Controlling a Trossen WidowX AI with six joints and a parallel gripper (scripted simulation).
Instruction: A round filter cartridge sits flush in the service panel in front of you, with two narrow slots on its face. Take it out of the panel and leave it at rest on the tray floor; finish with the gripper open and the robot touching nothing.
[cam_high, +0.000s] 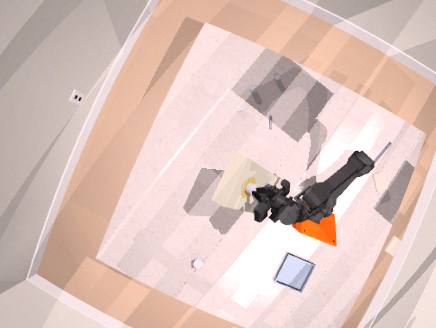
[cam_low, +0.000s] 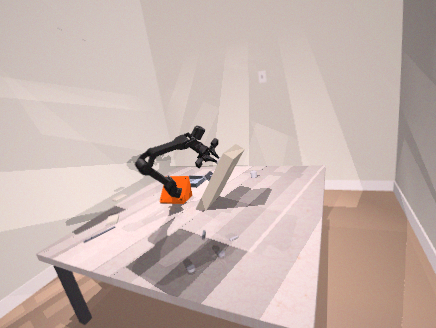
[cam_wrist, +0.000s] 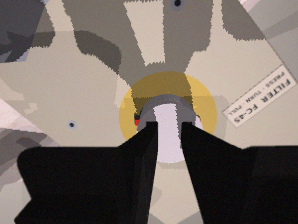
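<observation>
Now: the beige service panel 9 cm below my gripper tip and 2 cm behind it. Also, from my gripper tip: grey-blue tray: 40 cm behind, 27 cm to the left, 25 cm below; then white round cartridge: 1 cm ahead.
</observation>
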